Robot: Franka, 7 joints.
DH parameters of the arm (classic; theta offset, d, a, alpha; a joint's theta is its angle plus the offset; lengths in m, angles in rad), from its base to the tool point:
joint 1: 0 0.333 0 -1.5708
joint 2: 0 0 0 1.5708
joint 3: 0 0.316 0.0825 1.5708
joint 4: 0 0 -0.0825 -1.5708
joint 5: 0 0.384 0 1.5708
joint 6: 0 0 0.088 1.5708
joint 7: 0 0.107 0 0
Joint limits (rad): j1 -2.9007..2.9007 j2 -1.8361..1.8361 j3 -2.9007..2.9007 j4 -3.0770..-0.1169 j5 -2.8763..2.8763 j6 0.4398..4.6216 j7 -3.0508..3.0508
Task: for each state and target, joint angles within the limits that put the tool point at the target. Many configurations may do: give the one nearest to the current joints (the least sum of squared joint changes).
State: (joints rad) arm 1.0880 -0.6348 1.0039 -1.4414 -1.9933 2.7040 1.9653
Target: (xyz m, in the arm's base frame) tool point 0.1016 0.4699 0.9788
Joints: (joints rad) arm 0.6952 -0.0693 0.5962 -1.1129 -1.9869 2.5112 1.9653
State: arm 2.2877 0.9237 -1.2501 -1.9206 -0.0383 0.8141 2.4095
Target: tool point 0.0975 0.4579 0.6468
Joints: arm 2.5784 0.7648 -1.7285 -1.3695 -0.2218 0.7388 2.4095
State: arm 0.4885 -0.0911 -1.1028 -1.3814 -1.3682 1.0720 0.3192
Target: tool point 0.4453 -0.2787 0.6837
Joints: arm 0.6052 0.0911 -0.9660 -1.5592 -1.3077 1.1042 0.3192
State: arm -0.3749 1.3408 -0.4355 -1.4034 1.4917 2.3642 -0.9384
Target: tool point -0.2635 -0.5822 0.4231
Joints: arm -0.7750 0.9345 -1.4362 -1.8943 1.5241 2.6227 -0.9384
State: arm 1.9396 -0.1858 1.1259 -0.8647 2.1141 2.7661 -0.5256
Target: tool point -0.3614 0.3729 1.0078
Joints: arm 1.8438 0.3762 0.9769 -0.5810 2.0893 2.5193 -0.5256
